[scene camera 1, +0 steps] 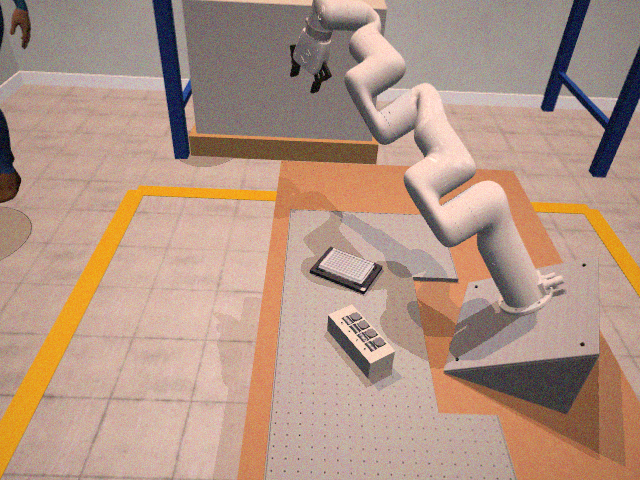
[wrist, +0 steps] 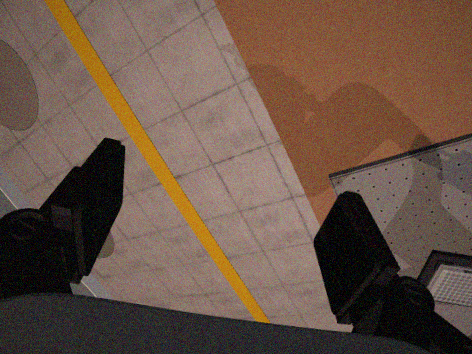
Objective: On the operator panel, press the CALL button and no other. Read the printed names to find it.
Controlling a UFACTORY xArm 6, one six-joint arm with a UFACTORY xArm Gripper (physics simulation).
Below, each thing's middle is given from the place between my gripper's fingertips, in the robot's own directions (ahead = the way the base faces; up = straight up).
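Labels:
The white well plate (scene camera 1: 347,266) is well to the left of my hand, a good way behind it and far below it, and then there's the operator panel (scene camera 1: 371,360), which counted from my hand is 73 cm to the left, 24 cm behind and 30 cm below.

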